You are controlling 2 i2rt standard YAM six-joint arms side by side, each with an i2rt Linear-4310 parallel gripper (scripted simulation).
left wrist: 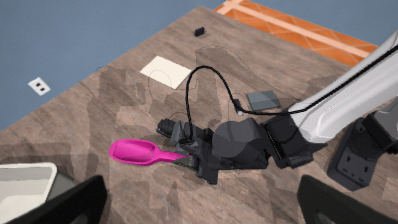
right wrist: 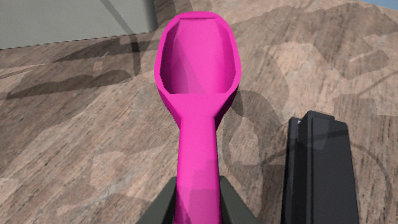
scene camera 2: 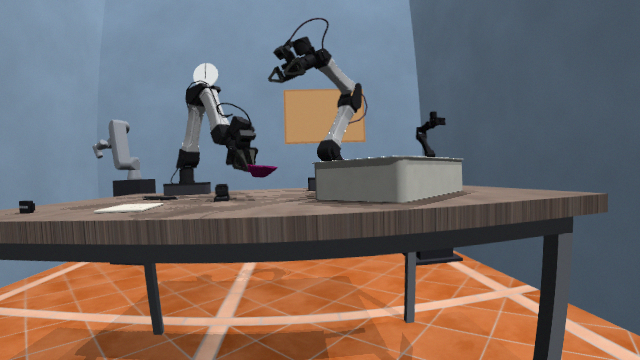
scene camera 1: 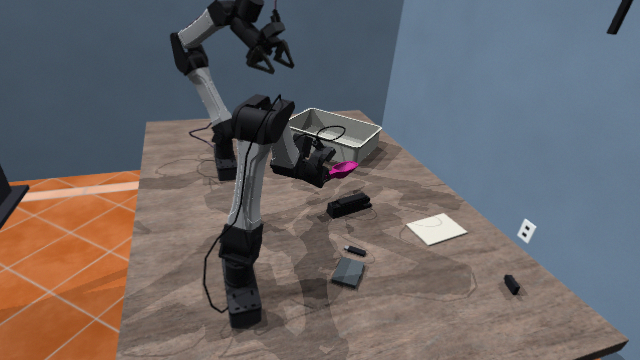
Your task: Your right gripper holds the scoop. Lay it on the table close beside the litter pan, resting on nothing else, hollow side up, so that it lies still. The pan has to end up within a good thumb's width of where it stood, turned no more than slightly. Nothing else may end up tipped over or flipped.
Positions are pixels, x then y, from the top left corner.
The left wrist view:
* my left gripper: 201, 184
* my right gripper: 174, 158
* magenta scoop: 132, 151
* cream sheet: 164, 71
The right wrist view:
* my right gripper: 198, 185
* magenta scoop: 197, 70
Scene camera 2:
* grey-white litter pan: 398, 179
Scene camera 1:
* my left gripper: 283, 69
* my right gripper: 327, 177
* grey-white litter pan: 361, 138
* cream sheet: 435, 229
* black stapler: 360, 201
